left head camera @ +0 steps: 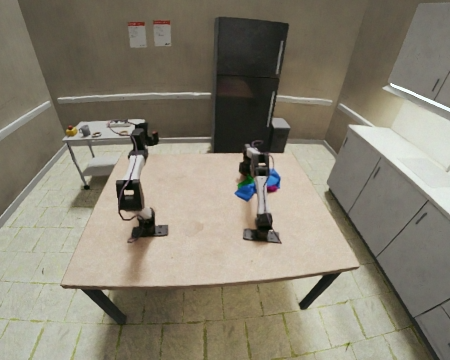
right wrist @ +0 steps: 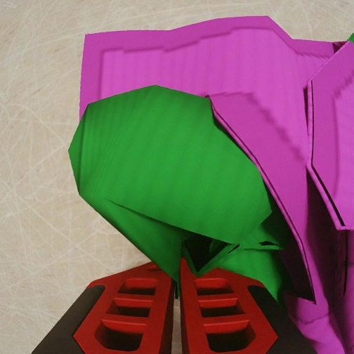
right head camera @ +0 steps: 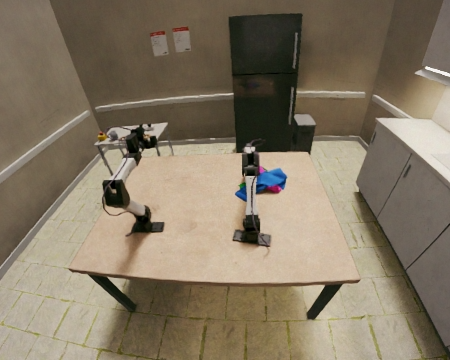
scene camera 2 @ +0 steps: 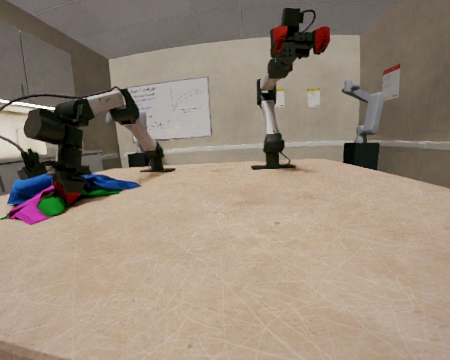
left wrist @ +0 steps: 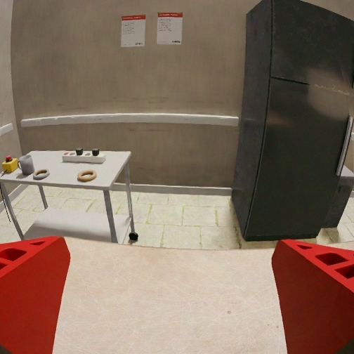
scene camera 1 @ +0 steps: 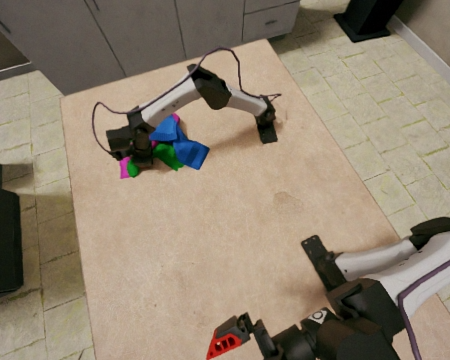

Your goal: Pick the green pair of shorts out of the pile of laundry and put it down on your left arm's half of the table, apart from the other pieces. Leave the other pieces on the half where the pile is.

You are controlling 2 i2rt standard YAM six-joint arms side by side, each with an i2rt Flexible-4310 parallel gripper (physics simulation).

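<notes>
The green shorts lie in the pile on the right arm's half, bunched beside and partly under a magenta piece. A blue piece covers other parts of the pile. My right gripper points down at table level, its fingertips nearly together on a fold of the green shorts. My left gripper is wide open and empty, raised high over its own half. The right arm hides part of the pile in both head camera views.
The table carries both arm bases. A cart with a mug and rings, and a dark fridge, stand beyond the far edge. Grey cabinets stand at the right.
</notes>
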